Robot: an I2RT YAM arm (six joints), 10 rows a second.
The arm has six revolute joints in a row. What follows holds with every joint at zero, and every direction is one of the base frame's.
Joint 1 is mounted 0.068 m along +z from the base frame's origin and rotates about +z.
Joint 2 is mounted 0.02 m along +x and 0.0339 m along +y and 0.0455 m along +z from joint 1 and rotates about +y.
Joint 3 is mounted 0.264 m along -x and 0.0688 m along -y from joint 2 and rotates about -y.
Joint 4 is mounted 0.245 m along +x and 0.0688 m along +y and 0.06 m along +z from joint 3 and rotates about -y.
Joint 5 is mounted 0.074 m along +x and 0.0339 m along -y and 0.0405 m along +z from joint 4 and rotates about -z.
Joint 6 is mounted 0.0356 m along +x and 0.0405 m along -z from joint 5 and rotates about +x.
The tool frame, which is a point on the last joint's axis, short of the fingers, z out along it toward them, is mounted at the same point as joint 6; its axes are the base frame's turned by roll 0, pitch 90 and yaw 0 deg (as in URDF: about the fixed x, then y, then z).
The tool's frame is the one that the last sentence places.
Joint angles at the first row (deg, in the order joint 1, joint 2, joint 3, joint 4, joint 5, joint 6):
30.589 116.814 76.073 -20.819 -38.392 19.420
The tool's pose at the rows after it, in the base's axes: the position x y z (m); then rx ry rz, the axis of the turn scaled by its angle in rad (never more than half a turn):
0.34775 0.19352 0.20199 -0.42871 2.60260 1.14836
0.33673 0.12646 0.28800 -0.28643 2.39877 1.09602
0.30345 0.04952 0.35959 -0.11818 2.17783 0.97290
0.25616 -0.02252 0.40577 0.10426 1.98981 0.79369
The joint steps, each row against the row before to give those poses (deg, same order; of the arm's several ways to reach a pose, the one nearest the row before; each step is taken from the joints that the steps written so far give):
-4.678 -8.961 0.000 -3.694 0.000 -0.176
-8.851 -14.338 0.044 -3.847 0.001 0.307
-11.913 -13.530 0.064 -2.185 0.021 0.197
-15.103 -10.490 0.001 -1.180 -0.022 1.289

